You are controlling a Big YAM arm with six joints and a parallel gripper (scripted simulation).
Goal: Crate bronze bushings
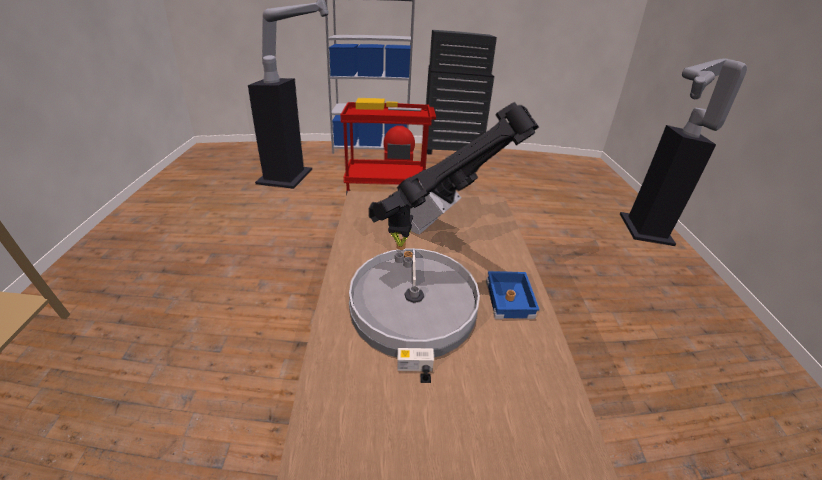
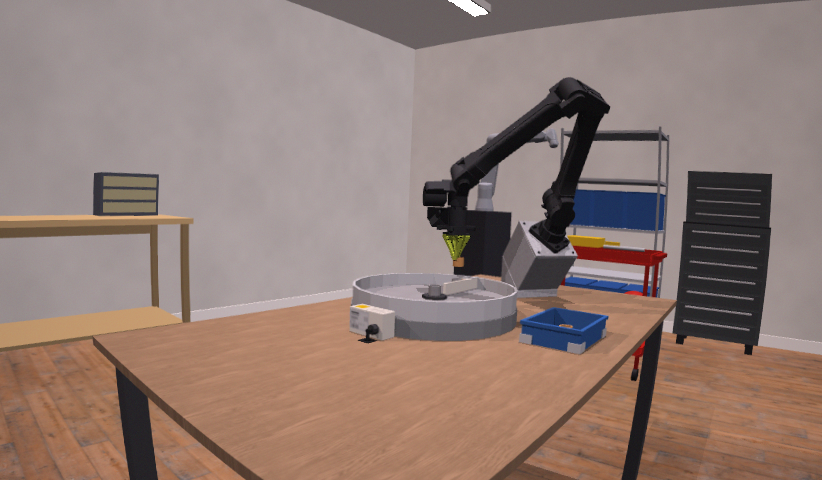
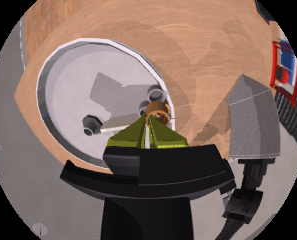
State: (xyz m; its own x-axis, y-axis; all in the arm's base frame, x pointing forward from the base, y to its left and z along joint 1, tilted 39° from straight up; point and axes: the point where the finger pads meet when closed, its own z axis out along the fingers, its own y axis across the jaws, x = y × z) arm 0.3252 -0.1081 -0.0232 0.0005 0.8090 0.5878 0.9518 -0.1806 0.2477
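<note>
The crate is 410 mm to the left of my hand, 120 mm below it and 40 mm ahead of it. Round my hand: turning table (150 mm ahead, 90 mm below, 80 mm to the left).
</note>
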